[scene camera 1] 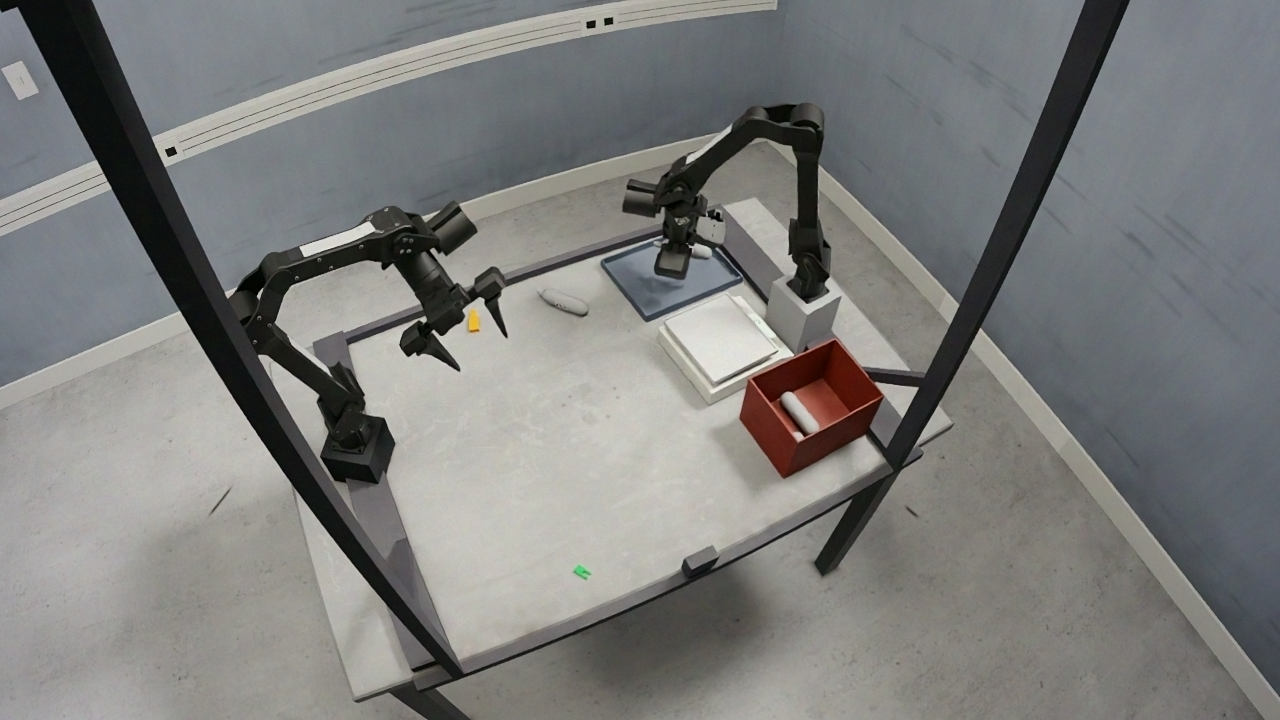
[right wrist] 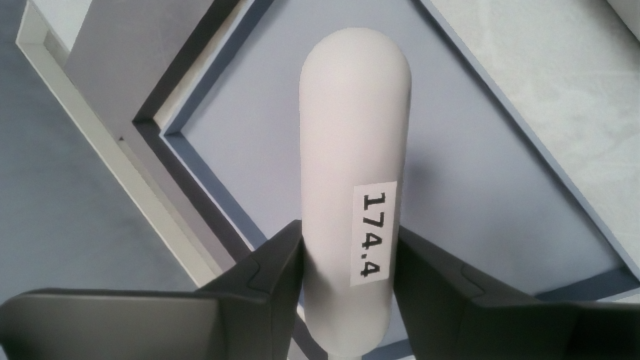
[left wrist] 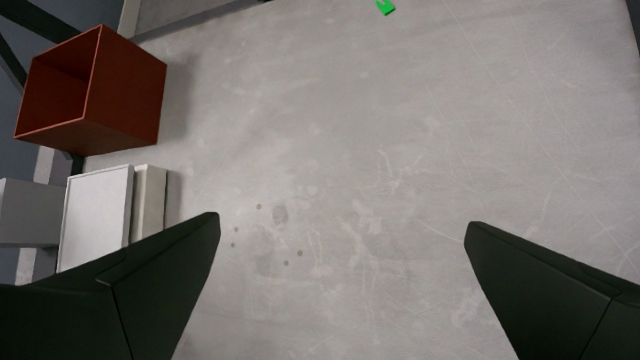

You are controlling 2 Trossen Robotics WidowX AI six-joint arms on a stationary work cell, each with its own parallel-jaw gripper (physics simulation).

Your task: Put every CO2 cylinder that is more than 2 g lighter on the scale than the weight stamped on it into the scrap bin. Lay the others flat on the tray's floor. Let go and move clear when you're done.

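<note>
My right gripper is shut on a pale grey CO2 cylinder stamped 174.4. It holds the cylinder above the blue-grey tray, whose floor shows beneath it in the right wrist view. My left gripper is open and empty, high over the table's left part. Another grey cylinder lies on the table left of the tray. The red scrap bin holds a cylinder, with part of another pale piece beside it. The white scale has a bare plate.
The scale stands between tray and bin, close to the right arm's grey base. A small orange piece lies behind the left gripper. A small green piece lies near the table's front edge. Dark frame posts rise at both sides.
</note>
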